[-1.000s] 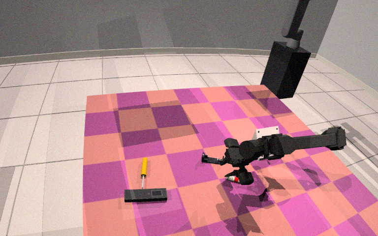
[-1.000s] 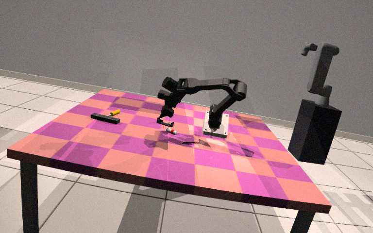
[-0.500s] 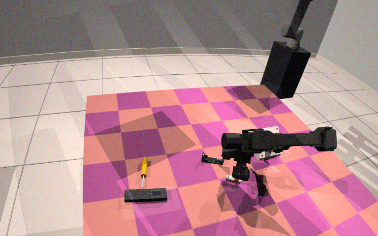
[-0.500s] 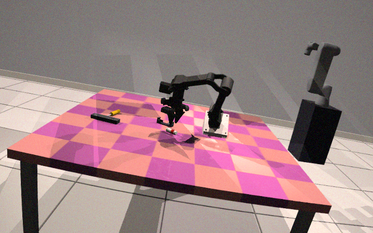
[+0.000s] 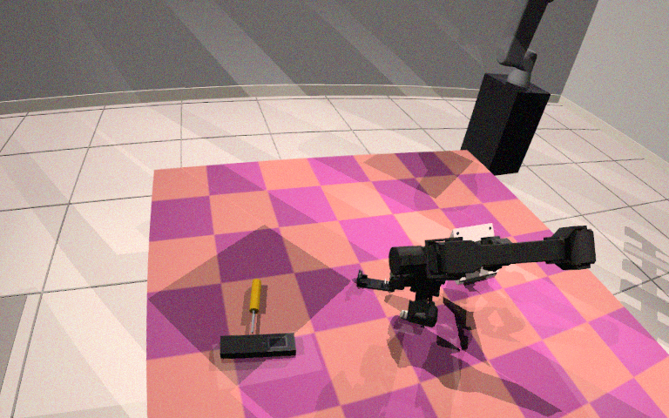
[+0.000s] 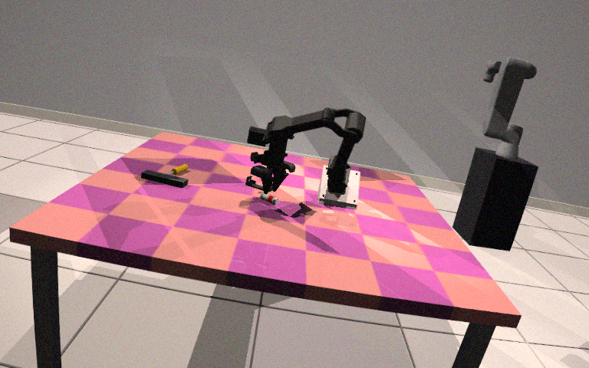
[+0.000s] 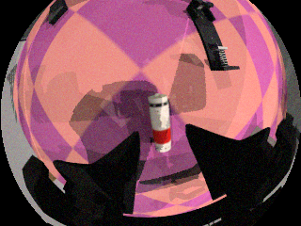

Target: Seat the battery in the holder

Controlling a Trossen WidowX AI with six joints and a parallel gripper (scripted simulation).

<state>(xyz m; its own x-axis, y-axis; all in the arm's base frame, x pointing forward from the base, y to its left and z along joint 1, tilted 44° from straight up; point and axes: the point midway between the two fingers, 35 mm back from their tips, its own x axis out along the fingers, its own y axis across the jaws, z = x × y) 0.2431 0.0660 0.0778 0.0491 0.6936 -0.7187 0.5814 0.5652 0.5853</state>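
Now: the battery 2 cm below my gripper tip. The rest, counted from my gripper tip: yellow-handled screwdriver: 36 cm ahead, 13 cm to the right, 2 cm below.
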